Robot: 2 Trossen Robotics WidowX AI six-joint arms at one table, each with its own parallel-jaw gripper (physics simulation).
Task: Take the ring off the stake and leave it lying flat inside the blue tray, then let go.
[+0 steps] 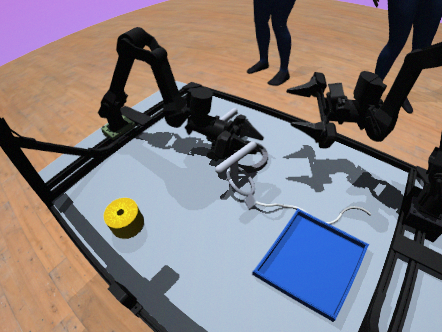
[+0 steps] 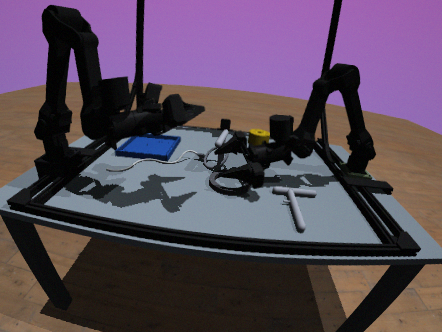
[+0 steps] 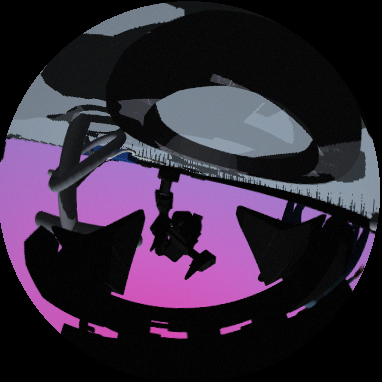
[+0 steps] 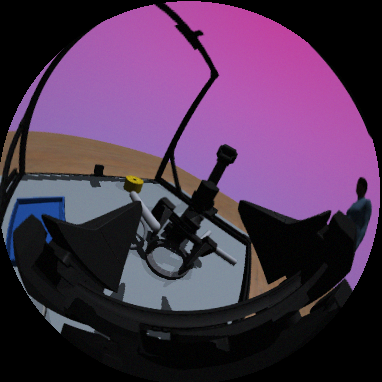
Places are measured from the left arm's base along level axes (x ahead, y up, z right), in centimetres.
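Where they show: left gripper, between the fingertips: (image 1: pixel 260 145) (image 2: pixel 217 163) (image 3: pixel 190 212) (image 4: pixel 168 253); right gripper, between the fingertips: (image 1: pixel 288 106) (image 2: pixel 196 112) (image 3: pixel 168 265) (image 4: pixel 191 205); left arm's base, origin of its link: (image 1: pixel 117 125) (image 2: pixel 355 169); right arm's base, origin of its link: (image 1: pixel 430 205) (image 2: pixel 57 154) (image 3: pixel 166 179).
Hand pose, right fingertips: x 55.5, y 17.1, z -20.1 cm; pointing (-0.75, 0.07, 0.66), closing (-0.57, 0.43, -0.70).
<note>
Each offset is from my right fingertips to the top centre of the thing. "pt": to the spot under its first point.
A pale grey stake @(dx -5.8, dy -9.2, dz +12.5 cm) (image 1: pixel 236 157) (image 2: pixel 222 138) (image 3: pixel 72 140) (image 4: pixel 145 210) with a crossbar stands mid-table. A thin grey ring (image 1: pixel 242 193) (image 3: pixel 87 160) hangs tilted around its post. A thicker grey ring @(dx -10.2, dy -18.8, dz +2.9 cm) (image 1: pixel 266 157) (image 2: pixel 230 191) (image 3: pixel 225 45) (image 4: pixel 172 276) is under my left gripper (image 1: pixel 250 162) (image 2: pixel 222 161) (image 3: pixel 190 212), which is open and empty beside the stake; whether they touch is unclear. My right gripper (image 1: pixel 291 107) (image 2: pixel 202 108) is open and empty, high above the table's edge. The blue tray @(dx +21.8, dy -18.0, dz +19.6 cm) (image 1: pixel 293 296) (image 2: pixel 145 147) (image 4: pixel 30 215) is empty.
A yellow cylinder @(dx -18.8, dy -15.3, dz +40.3 cm) (image 1: pixel 121 215) (image 2: pixel 259 135) (image 4: pixel 133 184) stands across the table from the grippers. A white cord @(pt dx +6.8, dy -17.6, dz +13.5 cm) (image 1: pixel 275 204) (image 2: pixel 185 153) runs from near the stake past the tray. A pale T-shaped piece @(dx -29.7, dy -18.3, dz -5.7 cm) (image 2: pixel 296 210) (image 4: pixel 225 255) is beyond the left gripper. Dark frame rails (image 2: pixel 220 241) border the table.
</note>
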